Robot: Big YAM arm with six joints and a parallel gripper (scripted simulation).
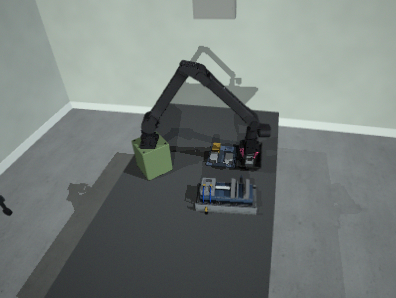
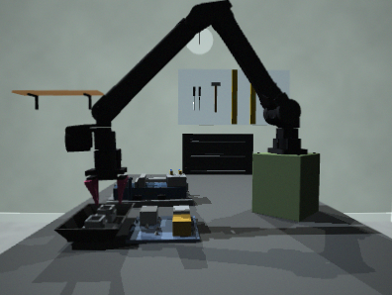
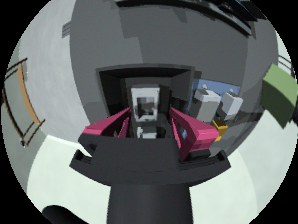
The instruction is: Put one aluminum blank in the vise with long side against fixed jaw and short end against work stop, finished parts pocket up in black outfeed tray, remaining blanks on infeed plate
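My hand is 20 cm past the gray aluminum blank, 3 cm to the right of it and 4 cm above it. Also, from my hand: vise (12 cm behind, 27 cm to the right, 2 cm below); yellow brass blank (19 cm behind, 12 cm to the left, 4 cm below).
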